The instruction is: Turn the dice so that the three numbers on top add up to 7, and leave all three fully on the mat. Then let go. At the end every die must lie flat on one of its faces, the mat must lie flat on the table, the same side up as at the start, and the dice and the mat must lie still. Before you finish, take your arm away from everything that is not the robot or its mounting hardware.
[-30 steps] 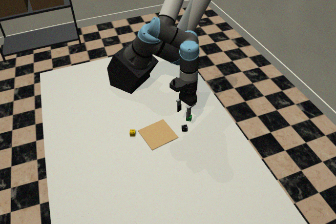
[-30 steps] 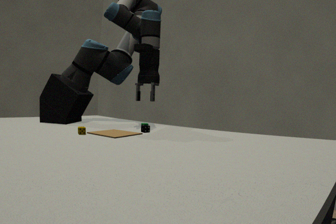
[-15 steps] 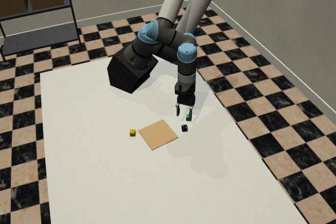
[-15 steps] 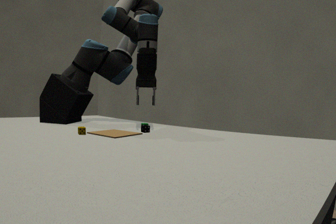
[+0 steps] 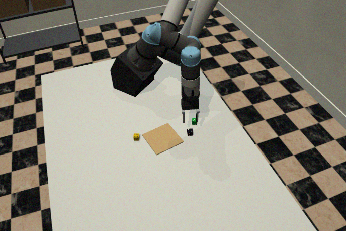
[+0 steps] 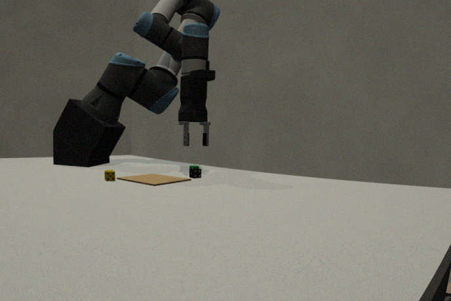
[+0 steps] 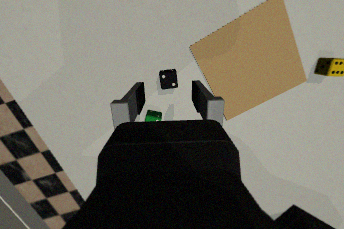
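The black die lies 9 cm below my hand. From my hand the other things lie so: yellow die 24 cm to the right, 9 cm below, 3 cm behind; then tan mat 13 cm to the right, 10 cm below, 1 cm behind; then green die 9 cm below, 6 cm behind, 4 cm to the left.
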